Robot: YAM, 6 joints.
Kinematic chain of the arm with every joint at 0, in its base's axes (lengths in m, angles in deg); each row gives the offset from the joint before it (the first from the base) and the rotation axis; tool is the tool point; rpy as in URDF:
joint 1: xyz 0 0 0.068 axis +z
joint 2: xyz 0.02 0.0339 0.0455 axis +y
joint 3: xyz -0.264 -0.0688 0 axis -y
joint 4: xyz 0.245 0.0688 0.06 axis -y
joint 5: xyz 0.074 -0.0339 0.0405 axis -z
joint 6: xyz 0.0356 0 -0.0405 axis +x
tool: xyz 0 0 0 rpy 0 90 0
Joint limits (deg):
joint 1: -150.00..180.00
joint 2: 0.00..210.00
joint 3: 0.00..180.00
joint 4: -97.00..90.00
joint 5: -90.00..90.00
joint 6: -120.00..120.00
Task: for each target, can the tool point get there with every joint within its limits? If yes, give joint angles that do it. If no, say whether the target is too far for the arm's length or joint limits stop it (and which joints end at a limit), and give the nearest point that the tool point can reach.
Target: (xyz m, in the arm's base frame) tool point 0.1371 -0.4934 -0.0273
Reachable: yes | joints -73.70 176.77 151.95 -75.27 11.18 -5.89
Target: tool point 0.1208 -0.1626 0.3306
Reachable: yes | joints -62.58 71.13 69.75 -76.32 -65.29 78.15
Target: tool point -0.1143 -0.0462 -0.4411
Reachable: no: joint limits stop it (at a limit: joint 1, joint 2) | nearest point -0.1282 -0.0679 -0.3648 | short by 0.081 m
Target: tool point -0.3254 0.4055 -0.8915
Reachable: no: too far | nearest point -0.2228 0.2777 -0.3640 | short by 0.552 m
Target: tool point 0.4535 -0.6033 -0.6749
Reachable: no: too far | nearest point 0.2822 -0.3754 -0.3051 | short by 0.467 m
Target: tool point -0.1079 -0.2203 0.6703
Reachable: yes | joints -118.51 115.44 159.26 58.78 -16.87 82.64
